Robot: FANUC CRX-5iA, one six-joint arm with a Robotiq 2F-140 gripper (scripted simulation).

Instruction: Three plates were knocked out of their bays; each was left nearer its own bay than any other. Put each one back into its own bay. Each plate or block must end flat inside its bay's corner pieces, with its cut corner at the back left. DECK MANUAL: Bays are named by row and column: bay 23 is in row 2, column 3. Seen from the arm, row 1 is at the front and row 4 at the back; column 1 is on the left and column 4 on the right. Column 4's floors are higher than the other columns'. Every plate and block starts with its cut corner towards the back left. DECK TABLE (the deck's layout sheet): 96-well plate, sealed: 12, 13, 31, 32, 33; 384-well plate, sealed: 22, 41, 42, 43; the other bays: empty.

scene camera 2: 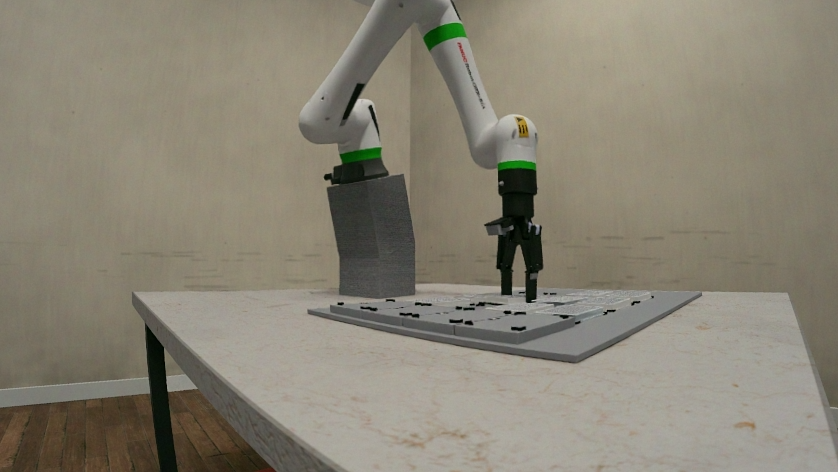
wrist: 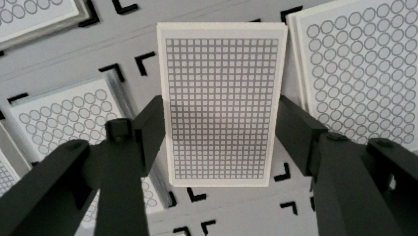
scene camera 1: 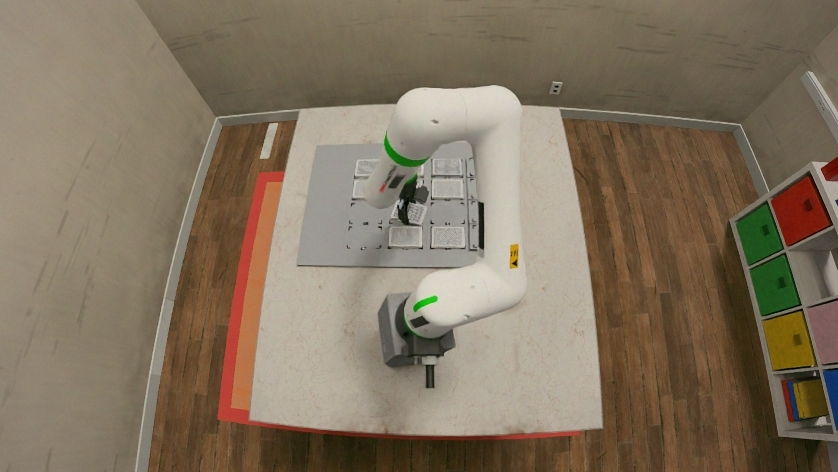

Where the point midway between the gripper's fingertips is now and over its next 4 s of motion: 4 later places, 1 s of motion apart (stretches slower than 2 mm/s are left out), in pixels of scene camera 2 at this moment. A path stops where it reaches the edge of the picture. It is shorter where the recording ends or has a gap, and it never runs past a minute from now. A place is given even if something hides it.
My gripper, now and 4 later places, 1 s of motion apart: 518, 301; 518, 297; 518, 286; 521, 285; 521, 296
